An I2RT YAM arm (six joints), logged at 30 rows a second.
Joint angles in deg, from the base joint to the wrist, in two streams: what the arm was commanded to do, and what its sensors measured. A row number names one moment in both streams.
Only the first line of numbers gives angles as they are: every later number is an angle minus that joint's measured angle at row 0.
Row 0, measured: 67.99, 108.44, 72.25, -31.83, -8.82, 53.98
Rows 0 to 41, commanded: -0.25, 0.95, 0.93, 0.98, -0.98, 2.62; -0.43, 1.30, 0.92, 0.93, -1.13, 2.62; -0.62, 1.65, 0.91, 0.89, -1.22, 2.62; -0.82, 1.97, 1.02, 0.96, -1.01, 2.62; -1.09, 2.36, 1.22, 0.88, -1.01, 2.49; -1.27, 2.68, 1.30, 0.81, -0.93, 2.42; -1.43, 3.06, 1.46, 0.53, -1.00, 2.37; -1.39, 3.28, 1.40, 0.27, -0.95, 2.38; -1.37, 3.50, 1.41, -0.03, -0.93, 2.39; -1.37, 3.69, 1.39, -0.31, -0.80, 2.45; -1.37, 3.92, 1.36, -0.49, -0.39, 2.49; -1.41, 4.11, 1.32, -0.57, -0.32, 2.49; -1.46, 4.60, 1.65, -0.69, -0.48, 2.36; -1.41, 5.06, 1.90, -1.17, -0.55, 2.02; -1.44, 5.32, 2.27, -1.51, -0.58, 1.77; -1.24, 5.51, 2.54, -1.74, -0.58, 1.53; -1.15, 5.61, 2.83, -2.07, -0.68, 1.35; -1.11, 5.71, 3.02, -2.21, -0.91, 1.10; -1.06, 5.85, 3.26, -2.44, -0.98, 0.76; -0.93, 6.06, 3.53, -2.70, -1.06, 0.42; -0.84, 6.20, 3.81, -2.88, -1.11, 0.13; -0.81, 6.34, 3.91, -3.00, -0.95, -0.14; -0.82, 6.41, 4.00, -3.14, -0.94, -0.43; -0.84, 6.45, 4.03, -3.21, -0.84, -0.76; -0.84, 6.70, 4.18, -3.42, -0.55, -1.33; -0.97, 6.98, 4.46, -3.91, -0.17, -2.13; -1.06, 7.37, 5.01, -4.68, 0.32, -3.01; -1.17, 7.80, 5.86, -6.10, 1.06, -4.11; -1.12, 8.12, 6.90, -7.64, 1.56, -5.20; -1.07, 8.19, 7.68, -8.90, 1.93, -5.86; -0.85, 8.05, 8.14, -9.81, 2.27, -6.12; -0.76, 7.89, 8.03, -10.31, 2.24, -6.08; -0.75, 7.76, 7.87, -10.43, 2.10, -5.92; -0.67, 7.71, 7.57, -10.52, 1.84, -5.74; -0.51, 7.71, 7.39, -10.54, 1.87, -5.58; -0.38, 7.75, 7.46, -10.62, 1.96, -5.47; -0.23, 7.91, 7.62, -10.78, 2.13, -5.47; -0.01, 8.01, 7.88, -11.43, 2.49, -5.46; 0.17, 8.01, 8.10, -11.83, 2.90, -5.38; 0.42, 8.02, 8.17, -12.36, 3.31, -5.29; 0.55, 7.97, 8.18, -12.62, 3.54, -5.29; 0.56, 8.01, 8.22, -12.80, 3.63, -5.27
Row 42, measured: 0.30, 7.37, 8.33, -7.28, 0.94, -5.23
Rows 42 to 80, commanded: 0.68, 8.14, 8.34, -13.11, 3.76, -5.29; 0.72, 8.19, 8.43, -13.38, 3.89, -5.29; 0.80, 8.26, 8.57, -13.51, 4.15, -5.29; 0.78, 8.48, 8.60, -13.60, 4.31, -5.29; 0.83, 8.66, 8.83, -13.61, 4.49, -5.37; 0.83, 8.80, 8.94, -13.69, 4.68, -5.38; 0.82, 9.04, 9.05, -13.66, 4.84, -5.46; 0.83, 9.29, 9.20, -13.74, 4.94, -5.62; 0.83, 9.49, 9.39, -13.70, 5.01, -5.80; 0.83, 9.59, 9.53, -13.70, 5.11, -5.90; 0.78, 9.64, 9.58, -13.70, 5.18, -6.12; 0.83, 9.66, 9.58, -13.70, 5.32, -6.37; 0.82, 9.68, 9.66, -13.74, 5.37, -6.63; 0.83, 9.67, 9.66, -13.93, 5.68, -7.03; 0.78, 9.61, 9.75, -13.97, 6.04, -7.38; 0.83, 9.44, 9.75, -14.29, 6.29, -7.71; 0.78, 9.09, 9.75, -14.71, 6.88, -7.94; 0.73, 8.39, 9.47, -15.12, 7.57, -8.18; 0.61, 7.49, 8.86, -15.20, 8.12, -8.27; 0.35, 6.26, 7.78, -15.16, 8.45, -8.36; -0.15, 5.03, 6.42, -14.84, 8.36, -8.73; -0.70, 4.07, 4.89, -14.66, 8.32, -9.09; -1.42, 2.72, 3.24, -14.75, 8.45, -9.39; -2.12, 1.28, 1.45, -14.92, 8.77, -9.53; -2.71, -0.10, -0.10, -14.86, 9.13, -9.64; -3.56, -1.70, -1.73, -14.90, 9.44, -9.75; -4.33, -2.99, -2.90, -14.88, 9.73, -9.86; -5.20, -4.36, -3.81, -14.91, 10.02, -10.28; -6.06, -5.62, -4.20, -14.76, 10.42, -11.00; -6.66, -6.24, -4.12, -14.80, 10.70, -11.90; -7.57, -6.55, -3.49, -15.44, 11.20, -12.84; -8.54, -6.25, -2.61, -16.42, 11.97, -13.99; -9.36, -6.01, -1.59, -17.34, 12.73, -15.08; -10.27, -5.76, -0.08, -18.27, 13.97, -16.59; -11.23, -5.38, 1.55, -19.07, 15.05, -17.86; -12.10, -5.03, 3.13, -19.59, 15.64, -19.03; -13.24, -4.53, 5.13, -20.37, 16.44, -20.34; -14.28, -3.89, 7.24, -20.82, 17.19, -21.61; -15.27, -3.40, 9.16, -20.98, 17.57, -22.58
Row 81, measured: -13.62, -4.35, 6.01, -18.60, 13.68, -17.97
